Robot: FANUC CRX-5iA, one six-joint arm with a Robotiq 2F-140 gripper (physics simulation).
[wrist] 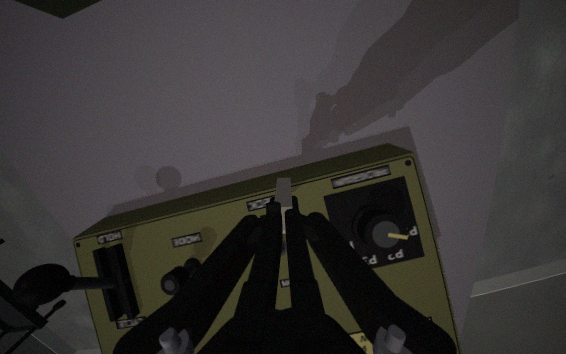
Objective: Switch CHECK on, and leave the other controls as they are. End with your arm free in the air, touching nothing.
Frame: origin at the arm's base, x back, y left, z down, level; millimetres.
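Seen in the pictures: gripper, fingertip midpoint: (284, 188).
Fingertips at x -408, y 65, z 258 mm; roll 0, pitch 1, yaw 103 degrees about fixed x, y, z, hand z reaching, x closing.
A point is followed by its place in that frame.
An olive control box (225, 220) {y -22, x -433, z 262 mm} shows upside down in the wrist view. The CHECK label (258, 204) {y 27, x -424, z 265 mm} near its upper edge is partly covered by the fingers. A small dark part of a switch (283, 248) {y 44, x -472, z 231 mm} shows through the narrow gap between the finger links, with a partly hidden label (285, 283) {y 35, x -522, z 225 mm}, seemingly ON, below it. The switch's lever is hidden, so its position cannot be told. My gripper (284, 188) {y 65, x -408, z 258 mm} is shut and empty, its grey tips over the box's upper edge beside the CHECK label. Whether the tips touch anything cannot be told.
A rotary knob (384, 233) {y 157, x -465, z 213 mm} with a yellow pointer sits on a black plate at the right. A MODE label (186, 240) {y -82, x -446, z 256 mm} is above a dark toggle (172, 283) {y -77, x -460, z 201 mm}. At the left, a ball-ended lever (42, 285) {y -185, x -410, z 178 mm} stands in a slot below the HOLD label (109, 237) {y -201, x -420, z 267 mm}.
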